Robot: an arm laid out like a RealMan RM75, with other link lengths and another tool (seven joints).
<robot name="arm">
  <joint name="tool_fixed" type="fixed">
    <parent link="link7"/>
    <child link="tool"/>
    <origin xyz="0.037 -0.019 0.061" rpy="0.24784 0 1.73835"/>
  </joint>
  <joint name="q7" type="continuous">
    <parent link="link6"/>
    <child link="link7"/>
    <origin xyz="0 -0.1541 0" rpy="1.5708 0 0"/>
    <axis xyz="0 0 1"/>
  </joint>
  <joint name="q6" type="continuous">
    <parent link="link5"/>
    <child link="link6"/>
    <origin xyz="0 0 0" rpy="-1.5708 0 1.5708"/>
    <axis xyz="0 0 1"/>
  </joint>
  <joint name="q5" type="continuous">
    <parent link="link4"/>
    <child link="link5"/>
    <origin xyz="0 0.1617 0" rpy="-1.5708 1.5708 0"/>
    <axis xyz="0 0 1"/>
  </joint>
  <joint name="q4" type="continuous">
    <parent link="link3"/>
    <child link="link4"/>
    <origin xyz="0 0 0" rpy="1.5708 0 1.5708"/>
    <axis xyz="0 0 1"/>
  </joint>
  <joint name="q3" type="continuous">
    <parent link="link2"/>
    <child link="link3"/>
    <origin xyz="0 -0.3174 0" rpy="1.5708 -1.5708 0"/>
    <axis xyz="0 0 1"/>
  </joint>
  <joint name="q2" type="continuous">
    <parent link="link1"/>
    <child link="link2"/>
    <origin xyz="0 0 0" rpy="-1.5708 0 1.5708"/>
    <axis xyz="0 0 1"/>
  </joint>
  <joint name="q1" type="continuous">
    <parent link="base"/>
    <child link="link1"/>
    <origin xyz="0 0 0.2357" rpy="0 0 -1.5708"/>
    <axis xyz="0 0 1"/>
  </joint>
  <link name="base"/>
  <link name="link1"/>
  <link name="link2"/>
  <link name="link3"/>
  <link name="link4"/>
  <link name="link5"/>
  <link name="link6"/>
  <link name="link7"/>
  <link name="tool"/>
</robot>
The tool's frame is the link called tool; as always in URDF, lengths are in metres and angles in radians. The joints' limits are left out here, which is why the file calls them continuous.
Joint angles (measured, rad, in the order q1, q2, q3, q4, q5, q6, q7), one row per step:
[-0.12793 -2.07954 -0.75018 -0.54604 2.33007 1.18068 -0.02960]
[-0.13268 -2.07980 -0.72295 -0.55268 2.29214 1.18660 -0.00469]
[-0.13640 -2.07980 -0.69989 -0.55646 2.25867 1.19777 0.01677]
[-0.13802 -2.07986 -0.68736 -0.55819 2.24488 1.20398 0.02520]
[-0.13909 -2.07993 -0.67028 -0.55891 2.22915 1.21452 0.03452]
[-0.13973 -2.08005 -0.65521 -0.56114 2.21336 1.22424 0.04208]
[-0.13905 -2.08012 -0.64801 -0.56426 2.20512 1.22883 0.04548]
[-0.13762 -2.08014 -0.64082 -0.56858 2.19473 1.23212 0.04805]
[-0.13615 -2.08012 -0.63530 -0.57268 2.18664 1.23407 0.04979]
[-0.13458 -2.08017 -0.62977 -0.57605 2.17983 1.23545 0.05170]
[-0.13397 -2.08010 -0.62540 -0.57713 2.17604 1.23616 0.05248]
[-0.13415 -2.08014 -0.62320 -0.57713 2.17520 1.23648 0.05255]
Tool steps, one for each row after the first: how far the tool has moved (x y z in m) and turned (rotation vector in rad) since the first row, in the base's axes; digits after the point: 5 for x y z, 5 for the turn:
[0.00184 0.00031 -0.00073 0.00594 0.00516 0.00130]
[0.00323 0.00009 -0.00016 0.01580 0.01016 0.00165]
[0.00439 -0.00026 -0.00038 0.01843 0.01176 -0.00060]
[0.00590 -0.00131 -0.00072 0.02145 0.01411 -0.00494]
[0.00715 -0.00227 -0.00068 0.02556 0.01341 -0.00785]
[0.00775 -0.00294 -0.00054 0.02815 0.01092 -0.00865]
[0.00778 -0.00369 -0.00032 0.03078 0.00610 -0.00674]
[0.00775 -0.00432 -0.00022 0.03247 0.00161 -0.00482]
[0.00771 -0.00501 -0.00042 0.03295 -0.00159 -0.00309]
[0.00770 -0.00542 -0.00083 0.03186 -0.00272 -0.00256]
[0.00792 -0.00551 -0.00120 0.03061 -0.00283 -0.00333]

